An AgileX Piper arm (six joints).
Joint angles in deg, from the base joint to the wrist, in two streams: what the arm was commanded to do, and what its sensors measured. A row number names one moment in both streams.
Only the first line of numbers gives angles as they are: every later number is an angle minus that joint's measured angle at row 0.
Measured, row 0:
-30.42 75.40 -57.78 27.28 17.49 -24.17
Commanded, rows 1 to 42:
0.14 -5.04 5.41 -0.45 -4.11 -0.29
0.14 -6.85 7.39 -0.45 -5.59 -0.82
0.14 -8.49 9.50 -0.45 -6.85 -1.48
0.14 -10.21 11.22 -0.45 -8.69 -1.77
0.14 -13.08 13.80 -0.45 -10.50 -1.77
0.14 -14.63 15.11 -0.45 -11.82 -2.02
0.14 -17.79 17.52 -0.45 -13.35 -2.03
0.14 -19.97 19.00 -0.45 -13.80 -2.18
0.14 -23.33 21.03 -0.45 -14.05 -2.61
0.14 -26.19 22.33 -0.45 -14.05 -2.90
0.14 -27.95 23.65 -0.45 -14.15 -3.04
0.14 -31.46 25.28 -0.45 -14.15 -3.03
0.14 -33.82 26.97 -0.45 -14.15 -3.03
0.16 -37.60 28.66 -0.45 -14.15 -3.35
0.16 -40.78 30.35 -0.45 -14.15 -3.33
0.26 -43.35 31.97 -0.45 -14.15 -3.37
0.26 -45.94 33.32 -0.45 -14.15 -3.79
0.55 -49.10 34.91 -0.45 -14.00 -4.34
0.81 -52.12 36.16 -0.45 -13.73 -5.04
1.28 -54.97 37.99 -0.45 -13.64 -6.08
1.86 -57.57 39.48 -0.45 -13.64 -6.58
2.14 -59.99 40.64 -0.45 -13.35 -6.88
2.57 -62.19 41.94 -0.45 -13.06 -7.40
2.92 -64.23 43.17 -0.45 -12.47 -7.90
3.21 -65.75 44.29 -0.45 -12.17 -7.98
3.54 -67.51 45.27 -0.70 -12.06 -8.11
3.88 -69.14 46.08 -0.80 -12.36 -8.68
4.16 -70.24 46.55 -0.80 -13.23 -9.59
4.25 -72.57 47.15 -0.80 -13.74 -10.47
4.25 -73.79 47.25 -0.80 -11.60 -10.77
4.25 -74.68 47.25 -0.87 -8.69 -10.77
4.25 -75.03 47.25 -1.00 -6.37 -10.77
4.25 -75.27 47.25 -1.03 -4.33 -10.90
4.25 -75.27 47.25 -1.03 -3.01 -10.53
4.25 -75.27 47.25 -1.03 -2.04 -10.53
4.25 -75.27 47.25 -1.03 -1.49 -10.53
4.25 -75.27 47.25 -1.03 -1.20 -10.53
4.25 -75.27 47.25 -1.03 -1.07 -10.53
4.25 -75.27 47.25 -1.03 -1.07 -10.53
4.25 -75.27 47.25 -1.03 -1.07 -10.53
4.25 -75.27 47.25 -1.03 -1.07 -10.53
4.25 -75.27 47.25 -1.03 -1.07 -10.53
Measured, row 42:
4.11 -74.97 47.15 -0.74 -1.03 -10.26
